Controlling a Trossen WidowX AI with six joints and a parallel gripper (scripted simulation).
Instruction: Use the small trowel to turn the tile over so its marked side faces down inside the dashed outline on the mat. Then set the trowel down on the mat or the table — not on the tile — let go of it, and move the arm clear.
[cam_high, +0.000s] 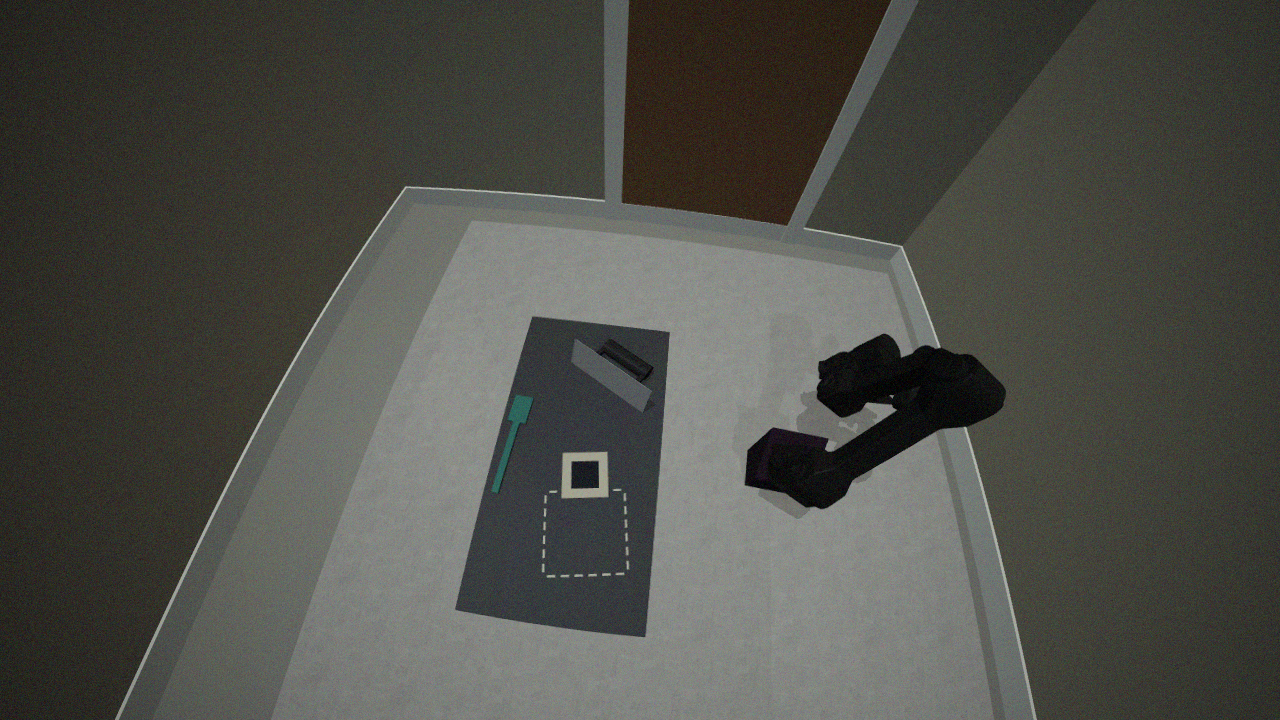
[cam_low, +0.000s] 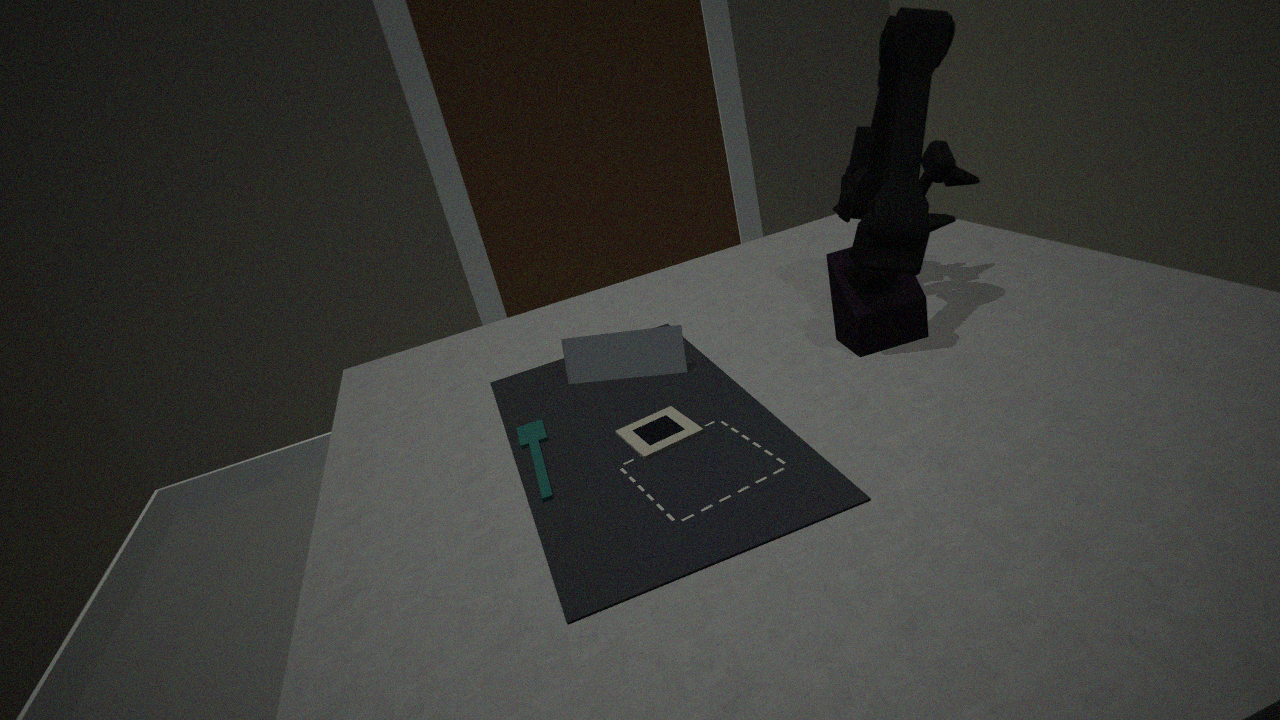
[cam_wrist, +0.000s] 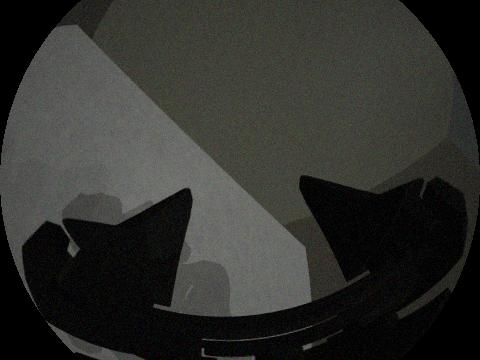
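Now: gripper tip 68 cm short of the dark mat, 14 cm above it and 10 cm to the right of it. Also, from my gripper tip: green trowel 82 cm ahead, 12 cm below, 8 cm to the left; tile 66 cm ahead, 15 cm to the left, 12 cm below.
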